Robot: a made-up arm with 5 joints.
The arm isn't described. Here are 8 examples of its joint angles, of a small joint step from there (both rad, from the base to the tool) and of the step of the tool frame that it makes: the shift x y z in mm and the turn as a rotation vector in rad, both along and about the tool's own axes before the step.
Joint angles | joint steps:
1: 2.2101 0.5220 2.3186 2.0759 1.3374 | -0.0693 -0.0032 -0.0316 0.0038 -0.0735
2: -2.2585 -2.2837 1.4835 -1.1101 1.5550 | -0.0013 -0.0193 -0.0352 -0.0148 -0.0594
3: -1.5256 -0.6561 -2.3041 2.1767 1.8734 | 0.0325 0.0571 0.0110 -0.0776 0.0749
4: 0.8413 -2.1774 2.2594 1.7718 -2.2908 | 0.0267 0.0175 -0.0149 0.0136 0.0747
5: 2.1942 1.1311 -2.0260 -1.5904 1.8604 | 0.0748 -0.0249 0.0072 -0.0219 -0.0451
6: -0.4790 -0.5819 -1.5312 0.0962 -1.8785 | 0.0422 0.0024 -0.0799 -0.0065 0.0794
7: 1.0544 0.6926 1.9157 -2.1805 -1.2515 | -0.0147 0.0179 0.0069 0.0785 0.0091
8: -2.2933 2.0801 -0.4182 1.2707 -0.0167 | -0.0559 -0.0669 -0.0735 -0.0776 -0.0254
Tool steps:
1: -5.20 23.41 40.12 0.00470 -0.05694 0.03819
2: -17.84 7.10 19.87 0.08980 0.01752 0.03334
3: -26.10 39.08 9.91 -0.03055 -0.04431 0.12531
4: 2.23 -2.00 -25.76 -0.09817 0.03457 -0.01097
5: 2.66 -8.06 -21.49 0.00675 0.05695 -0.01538
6: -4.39 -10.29 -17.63 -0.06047 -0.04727 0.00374
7: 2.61 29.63 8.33 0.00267 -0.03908 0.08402
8: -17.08 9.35 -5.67 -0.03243 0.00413 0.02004
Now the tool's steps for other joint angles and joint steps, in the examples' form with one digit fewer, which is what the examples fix.
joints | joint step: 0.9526 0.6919 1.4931 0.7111 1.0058 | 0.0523 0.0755 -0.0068 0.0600 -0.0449
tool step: 3.2 -18.6 2.2 0.0967 -0.0702 -0.1124
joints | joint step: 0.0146 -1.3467 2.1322 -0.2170 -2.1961 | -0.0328 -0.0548 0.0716 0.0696 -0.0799
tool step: 16.6 11.9 -10.5 0.1245 0.0848 -0.0127
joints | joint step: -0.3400 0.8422 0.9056 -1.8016 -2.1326 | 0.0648 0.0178 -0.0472 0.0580 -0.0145
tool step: 2.4 10.1 -8.2 0.0091 0.0631 0.0080
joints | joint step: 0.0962 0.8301 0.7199 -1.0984 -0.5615 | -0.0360 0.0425 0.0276 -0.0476 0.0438
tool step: 22.5 3.3 -20.9 -0.0415 0.0062 0.0123
